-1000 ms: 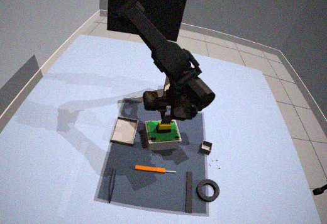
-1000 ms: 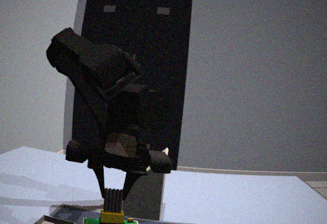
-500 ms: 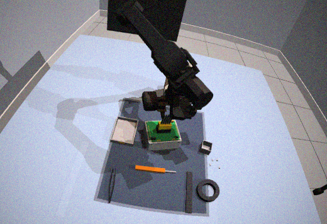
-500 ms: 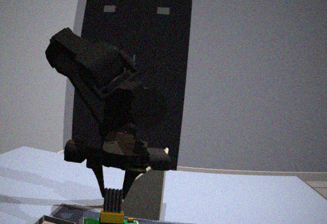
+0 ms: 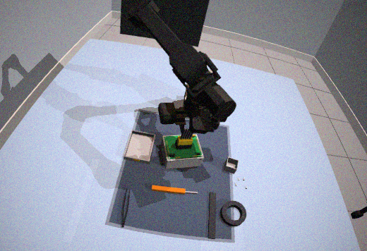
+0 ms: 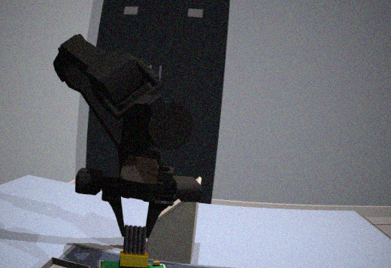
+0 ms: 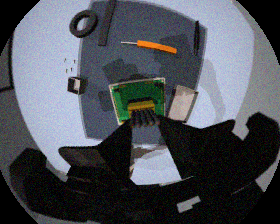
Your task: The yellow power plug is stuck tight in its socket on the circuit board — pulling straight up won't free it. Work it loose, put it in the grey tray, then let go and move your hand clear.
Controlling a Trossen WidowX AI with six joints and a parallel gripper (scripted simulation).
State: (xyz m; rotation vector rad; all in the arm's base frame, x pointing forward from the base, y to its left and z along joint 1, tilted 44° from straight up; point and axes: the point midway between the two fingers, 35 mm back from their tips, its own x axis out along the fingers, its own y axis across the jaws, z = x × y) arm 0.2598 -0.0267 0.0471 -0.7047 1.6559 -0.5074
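Right now my gripper tip is 4 cm above the yellow power plug. Also, from my gripper tip: dark mat (5 cm ahead, 1 cm to the right, 13 cm below); grey tray (2 cm behind, 14 cm to the right, 12 cm below); black bar (21 cm ahead, 9 cm to the left, 12 cm below).
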